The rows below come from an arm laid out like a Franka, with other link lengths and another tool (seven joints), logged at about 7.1 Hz.
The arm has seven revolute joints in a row. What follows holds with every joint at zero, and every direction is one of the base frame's.
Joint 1 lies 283.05 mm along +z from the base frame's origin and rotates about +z.
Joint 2 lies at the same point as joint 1 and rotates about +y.
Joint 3 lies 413.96 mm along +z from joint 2 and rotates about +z.
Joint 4 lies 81.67 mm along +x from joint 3 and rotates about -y.
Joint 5 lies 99.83 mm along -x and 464.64 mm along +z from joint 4 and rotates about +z.
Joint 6 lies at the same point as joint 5 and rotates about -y.
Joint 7 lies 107.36 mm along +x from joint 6 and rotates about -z.
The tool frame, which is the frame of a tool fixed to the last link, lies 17.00 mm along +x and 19.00 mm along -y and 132.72 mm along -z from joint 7; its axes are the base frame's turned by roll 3.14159, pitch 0.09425 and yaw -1.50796 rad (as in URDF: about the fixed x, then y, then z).
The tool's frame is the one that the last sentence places.
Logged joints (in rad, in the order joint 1, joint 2, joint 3, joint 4, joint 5, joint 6, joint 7), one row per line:
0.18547, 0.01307, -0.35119, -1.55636, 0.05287, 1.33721, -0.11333
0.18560, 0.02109, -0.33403, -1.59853, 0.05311, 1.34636, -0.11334
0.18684, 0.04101, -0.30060, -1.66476, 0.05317, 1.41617, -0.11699
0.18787, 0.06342, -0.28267, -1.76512, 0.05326, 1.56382, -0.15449
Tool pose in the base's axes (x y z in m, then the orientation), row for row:
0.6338, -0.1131, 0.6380, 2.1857, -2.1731, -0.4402
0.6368, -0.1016, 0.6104, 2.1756, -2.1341, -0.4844
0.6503, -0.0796, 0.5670, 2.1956, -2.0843, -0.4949
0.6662, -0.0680, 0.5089, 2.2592, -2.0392, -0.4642
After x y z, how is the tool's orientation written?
As a rotation vector, in radians.
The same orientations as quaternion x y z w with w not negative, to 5 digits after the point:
0.70195, -0.69791, -0.14137, 0.01408
0.70476, -0.69131, -0.15692, 0.02788
0.71526, -0.67900, -0.16122, 0.03701
0.73348, -0.66205, -0.15071, 0.03149

